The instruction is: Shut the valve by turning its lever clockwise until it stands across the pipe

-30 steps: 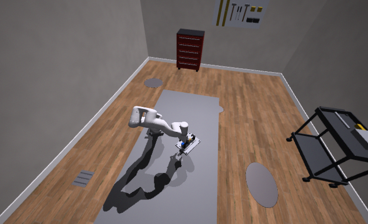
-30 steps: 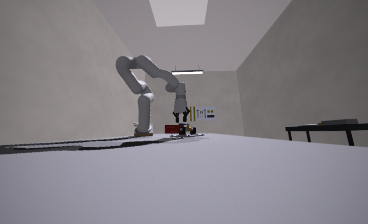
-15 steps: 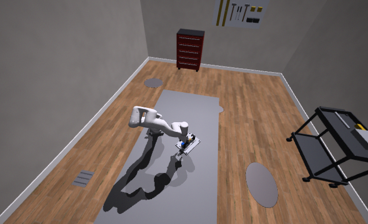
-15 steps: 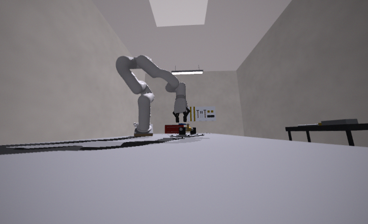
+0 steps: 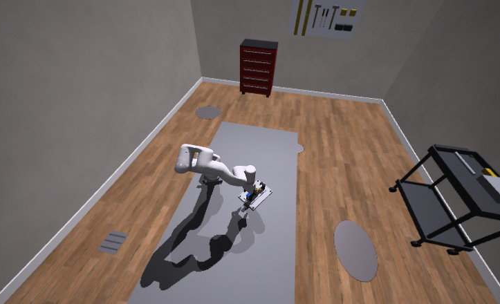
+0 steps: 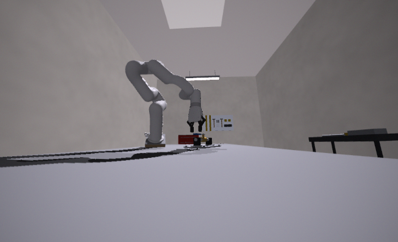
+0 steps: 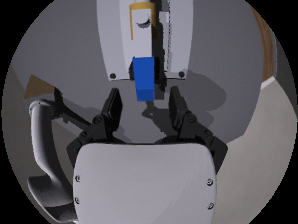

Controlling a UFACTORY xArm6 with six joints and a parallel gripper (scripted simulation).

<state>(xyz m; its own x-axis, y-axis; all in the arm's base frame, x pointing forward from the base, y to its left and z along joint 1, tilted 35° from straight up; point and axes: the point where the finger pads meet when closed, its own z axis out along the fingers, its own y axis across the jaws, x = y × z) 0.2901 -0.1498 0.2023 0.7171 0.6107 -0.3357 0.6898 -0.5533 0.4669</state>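
Right now the valve lever is 4 cm to the left of my hand, 4 cm ahead of it and 3 cm below it.
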